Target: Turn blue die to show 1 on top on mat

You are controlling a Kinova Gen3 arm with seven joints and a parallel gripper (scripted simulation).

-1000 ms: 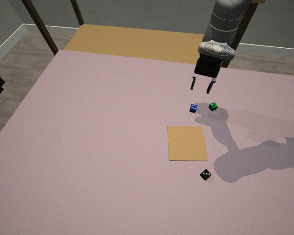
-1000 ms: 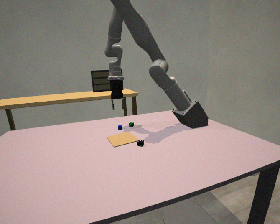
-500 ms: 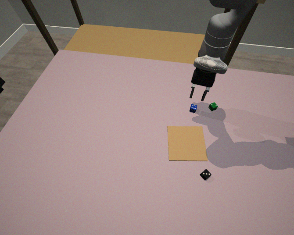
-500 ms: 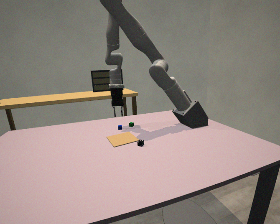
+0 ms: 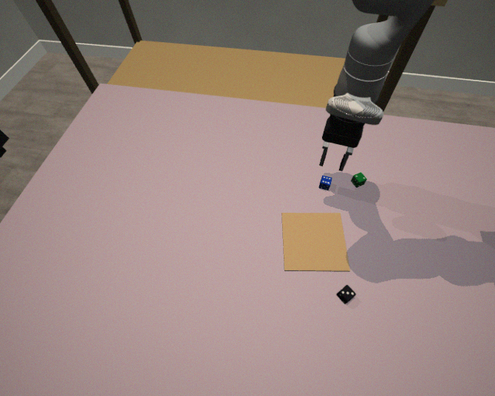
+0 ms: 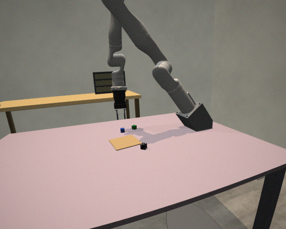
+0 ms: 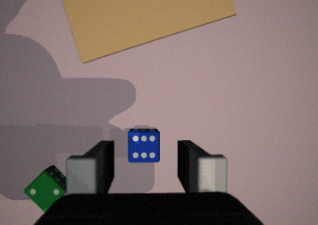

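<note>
My gripper is now 90 mm above the blue die. Also, from my hand: tan mat 150 mm to the left, 100 mm below, 30 mm ahead; black die 270 mm to the left, 90 mm below, 40 mm behind; green die 90 mm below, 80 mm behind, 20 mm to the right.
</note>
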